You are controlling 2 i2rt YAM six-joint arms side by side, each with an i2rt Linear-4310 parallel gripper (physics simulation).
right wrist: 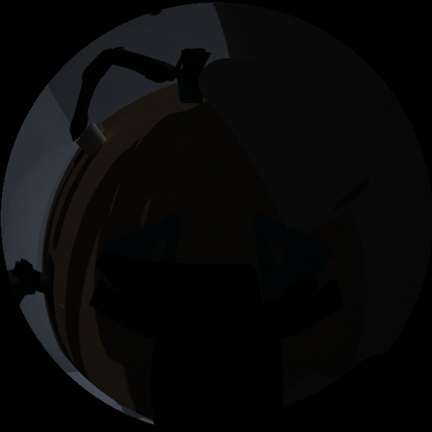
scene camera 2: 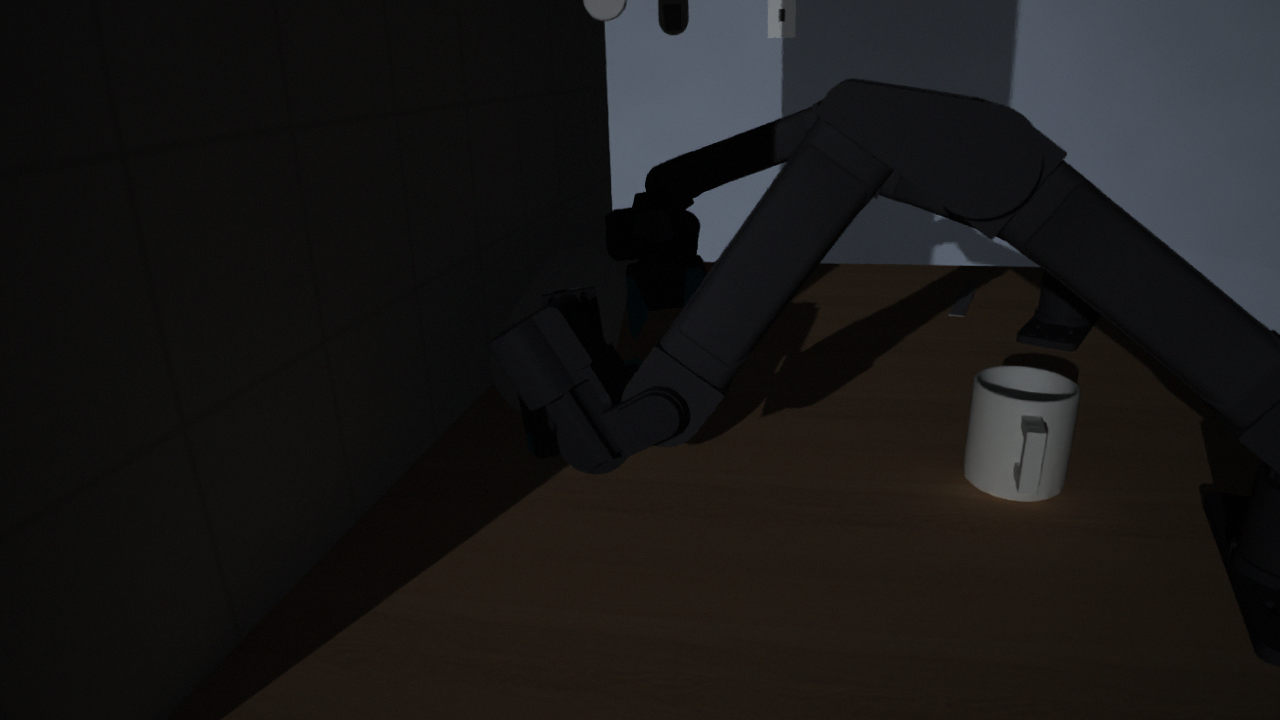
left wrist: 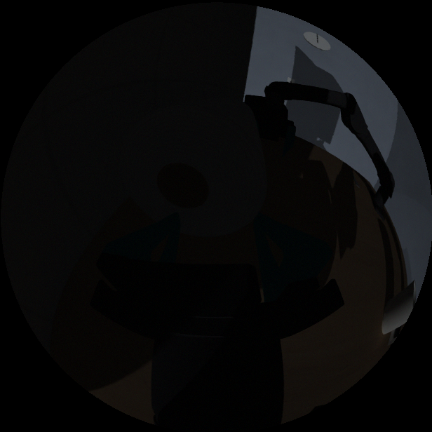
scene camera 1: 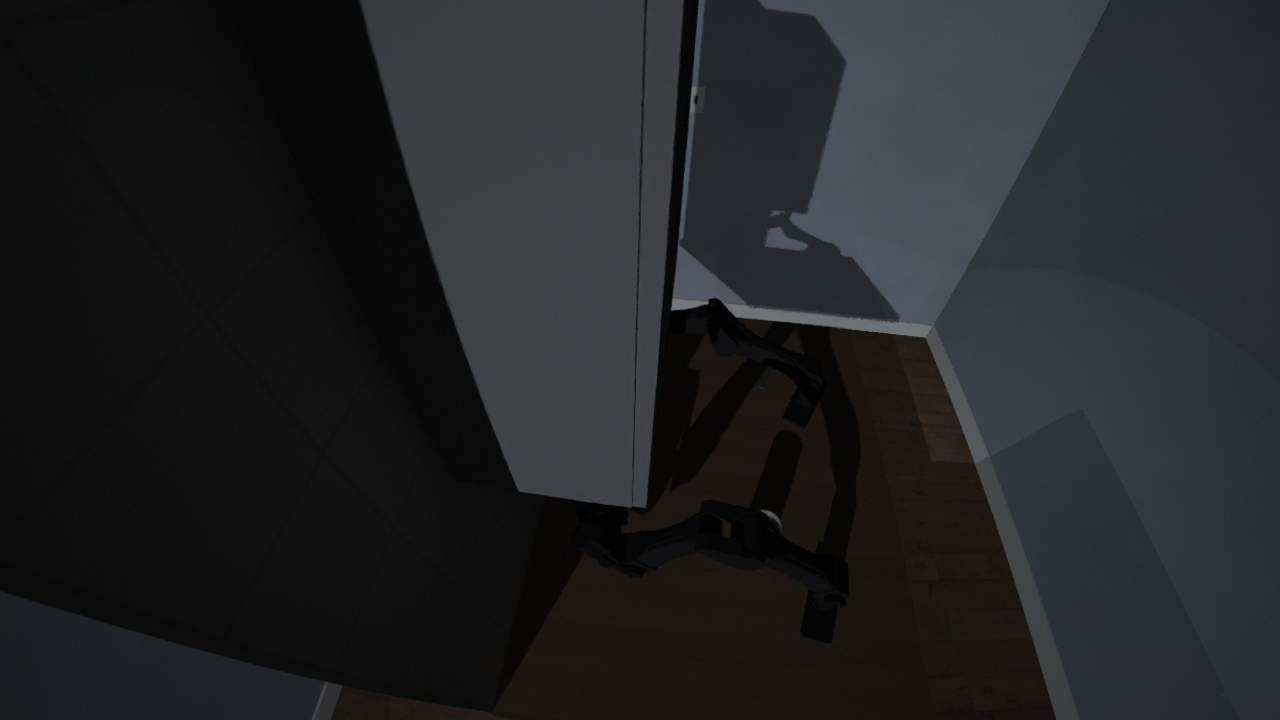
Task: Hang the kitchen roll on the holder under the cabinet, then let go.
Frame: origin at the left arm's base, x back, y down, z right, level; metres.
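Where they show: right gripper, fingertip midpoint: (scene camera 2: pixel 658 333); left arm's base, origin of the base link: (scene camera 1: pixel 822 597); right arm's base, origin of the base link: (scene camera 2: pixel 1061 326) (scene camera 1: pixel 805 400).
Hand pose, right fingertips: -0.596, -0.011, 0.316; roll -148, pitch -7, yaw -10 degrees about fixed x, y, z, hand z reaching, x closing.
Each offset is from my right fingertips to the top centre of the thing, as dx, dy, dz. "spot": to the spot under its first point. Level surfaces: height alone.
The kitchen roll (left wrist: pixel 220 135) (right wrist: pixel 270 120) lies on its side beside the tiled wall, very dark. Its hollow end shows in the left wrist view; in scene camera 2 my left gripper mostly hides it. My left gripper (left wrist: pixel 216 217) is open and empty, low by the roll's near end. My right gripper (scene camera 2: pixel 664 313) (right wrist: pixel 216 217) is open and empty, farther back along the wall, with the roll to the right in its wrist view. A dark rounded piece {spot: +0.067, -0.364, -0.096} (scene camera 2: pixel 673 16) at the top of scene camera 2 looks like part of the holder; the cabinet (scene camera 1: pixel 537 268) hides the rest from above.
A white mug {spot: +0.418, -0.036, -0.267} (scene camera 2: pixel 1020 447) (left wrist: pixel 398 312) (right wrist: pixel 91 139) stands on the wooden counter {dy +0.011} (scene camera 2: pixel 716 582), under my left arm. The tiled wall (scene camera 2: pixel 241 268) rises along the counter's left side in scene camera 2. A round clock (left wrist: pixel 317 41) hangs on the far wall.
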